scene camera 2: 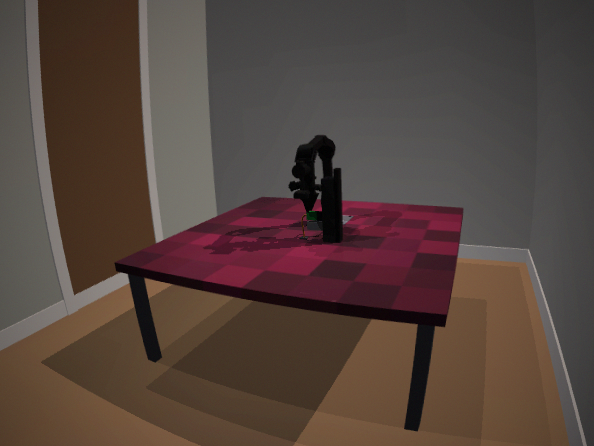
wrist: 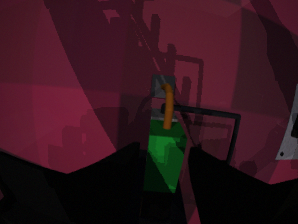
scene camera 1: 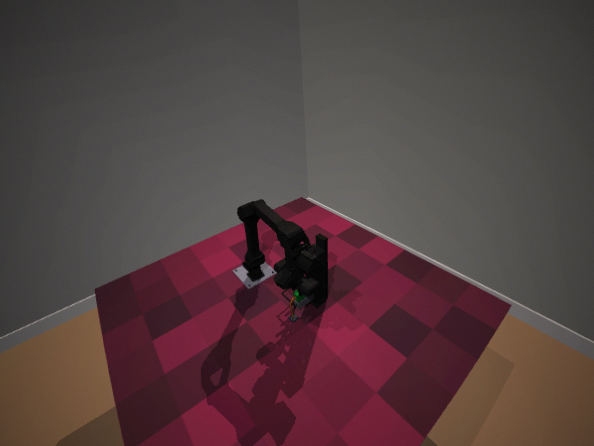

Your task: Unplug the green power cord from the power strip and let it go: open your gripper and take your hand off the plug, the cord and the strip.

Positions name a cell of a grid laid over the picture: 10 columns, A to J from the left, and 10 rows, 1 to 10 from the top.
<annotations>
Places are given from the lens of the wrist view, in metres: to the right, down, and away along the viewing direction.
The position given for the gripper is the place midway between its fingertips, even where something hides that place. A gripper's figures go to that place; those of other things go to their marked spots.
gripper (wrist: F7): 0.01, 0.03, 0.10
green plug (wrist: F7): 0.01, 0.02, 0.10
</annotations>
